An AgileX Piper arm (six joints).
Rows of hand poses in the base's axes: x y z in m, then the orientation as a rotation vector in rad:
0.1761 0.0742 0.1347 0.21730 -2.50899 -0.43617
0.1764 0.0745 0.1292 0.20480 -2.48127 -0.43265
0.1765 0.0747 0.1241 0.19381 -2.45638 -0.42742
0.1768 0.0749 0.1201 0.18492 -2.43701 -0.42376
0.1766 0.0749 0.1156 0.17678 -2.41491 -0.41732
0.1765 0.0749 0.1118 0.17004 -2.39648 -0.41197
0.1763 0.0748 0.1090 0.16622 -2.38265 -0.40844
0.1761 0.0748 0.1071 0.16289 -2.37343 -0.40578
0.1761 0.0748 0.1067 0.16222 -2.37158 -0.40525
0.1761 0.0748 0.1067 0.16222 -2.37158 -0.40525
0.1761 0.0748 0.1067 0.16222 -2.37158 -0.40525
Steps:
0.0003 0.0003 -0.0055 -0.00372 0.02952 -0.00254
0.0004 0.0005 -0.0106 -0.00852 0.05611 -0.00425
0.0007 0.0007 -0.0146 -0.01206 0.07683 -0.00598
0.0005 0.0007 -0.0191 -0.01731 0.10025 -0.00604
0.0004 0.0007 -0.0229 -0.02170 0.11976 -0.00609
0.0002 0.0006 -0.0257 -0.02436 0.13415 -0.00538
0.0000 0.0006 -0.0276 -0.02655 0.14390 -0.00540
0.0000 0.0006 -0.0280 -0.02699 0.14586 -0.00541
0.0000 0.0006 -0.0280 -0.02699 0.14586 -0.00541
0.0000 0.0006 -0.0280 -0.02699 0.14586 -0.00541

